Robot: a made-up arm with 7 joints.
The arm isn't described. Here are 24 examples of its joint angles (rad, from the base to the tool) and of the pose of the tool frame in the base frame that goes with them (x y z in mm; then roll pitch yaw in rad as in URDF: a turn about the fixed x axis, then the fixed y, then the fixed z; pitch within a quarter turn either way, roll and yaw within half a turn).
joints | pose
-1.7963 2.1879 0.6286 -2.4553 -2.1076 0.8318 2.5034 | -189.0 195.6 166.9 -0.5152 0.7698 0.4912
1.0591 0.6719 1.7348 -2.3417 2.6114 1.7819 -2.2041 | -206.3 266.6 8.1 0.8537 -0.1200 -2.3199
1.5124 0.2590 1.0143 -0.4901 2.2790 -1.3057 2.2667 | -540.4 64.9 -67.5 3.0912 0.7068 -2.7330
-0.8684 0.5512 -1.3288 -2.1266 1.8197 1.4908 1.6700 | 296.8 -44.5 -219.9 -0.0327 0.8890 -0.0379
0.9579 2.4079 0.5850 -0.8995 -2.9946 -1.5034 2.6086 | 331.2 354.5 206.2 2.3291 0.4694 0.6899
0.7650 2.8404 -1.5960 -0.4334 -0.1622 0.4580 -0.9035 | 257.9 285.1 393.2 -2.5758 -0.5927 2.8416
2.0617 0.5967 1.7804 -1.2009 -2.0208 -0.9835 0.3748 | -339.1 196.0 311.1 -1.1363 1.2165 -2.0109
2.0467 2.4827 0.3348 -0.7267 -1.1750 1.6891 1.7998 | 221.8 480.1 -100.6 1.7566 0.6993 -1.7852
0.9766 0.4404 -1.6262 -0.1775 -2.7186 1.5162 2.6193 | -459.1 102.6 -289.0 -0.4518 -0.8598 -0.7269
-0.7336 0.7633 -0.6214 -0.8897 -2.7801 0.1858 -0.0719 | 427.9 209.9 -226.9 -1.5073 0.8288 1.3958
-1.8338 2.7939 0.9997 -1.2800 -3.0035 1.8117 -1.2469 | -462.3 162.3 41.0 1.2068 1.1122 -2.7024
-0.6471 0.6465 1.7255 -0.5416 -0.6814 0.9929 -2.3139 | 276.1 379.5 -280.5 0.2444 0.1451 -1.0647
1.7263 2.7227 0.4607 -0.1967 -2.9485 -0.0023 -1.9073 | 399.7 380.5 17.9 1.5106 0.0412 -0.8214
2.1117 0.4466 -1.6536 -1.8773 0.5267 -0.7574 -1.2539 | -313.6 -227.4 138.5 -0.5131 -0.3896 0.3232
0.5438 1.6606 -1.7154 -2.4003 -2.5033 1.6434 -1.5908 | -140.4 280.3 -95.8 -1.6998 0.8777 1.0782
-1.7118 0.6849 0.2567 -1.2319 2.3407 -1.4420 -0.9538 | 388.4 102.9 292.4 -1.6674 0.5198 2.5990
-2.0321 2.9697 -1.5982 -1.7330 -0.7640 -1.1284 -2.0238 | -201.9 382.1 25.6 -1.3089 0.3352 1.6464
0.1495 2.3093 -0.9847 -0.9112 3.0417 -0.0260 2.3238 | 97.0 464.8 227.0 -1.3901 0.9385 2.9037
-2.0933 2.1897 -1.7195 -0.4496 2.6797 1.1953 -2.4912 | -38.7 527.1 150.7 1.5760 -0.2490 -1.3673
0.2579 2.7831 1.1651 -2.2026 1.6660 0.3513 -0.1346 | 158.5 -40.5 320.3 1.0440 -0.1650 -2.3401
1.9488 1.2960 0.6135 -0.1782 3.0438 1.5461 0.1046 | -291.3 412.2 223.6 -0.4221 -0.3261 2.2566
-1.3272 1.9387 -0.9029 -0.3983 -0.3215 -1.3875 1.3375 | 70.2 498.7 222.7 1.6202 -0.8438 -1.8088
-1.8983 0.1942 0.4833 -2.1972 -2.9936 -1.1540 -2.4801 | 249.2 -53.1 255.2 -3.0014 -0.2430 2.0906
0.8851 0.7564 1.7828 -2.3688 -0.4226 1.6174 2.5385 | -175.2 283.0 -0.4 -2.0176 0.4066 -2.5381
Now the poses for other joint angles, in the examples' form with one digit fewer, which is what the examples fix.
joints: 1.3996 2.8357 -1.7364 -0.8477 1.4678 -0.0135 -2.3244
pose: 304 376 220 -2.208 -0.706 -2.752
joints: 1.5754 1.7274 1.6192 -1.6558 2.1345 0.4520 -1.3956
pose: 126 397 154 1.179 -0.373 -1.433
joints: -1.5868 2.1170 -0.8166 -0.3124 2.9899 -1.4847 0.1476
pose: -55 497 234 -0.975 0.732 -1.593
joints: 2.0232 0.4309 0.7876 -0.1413 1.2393 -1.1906 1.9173
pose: -505 2 223 -2.980 -0.745 -1.714
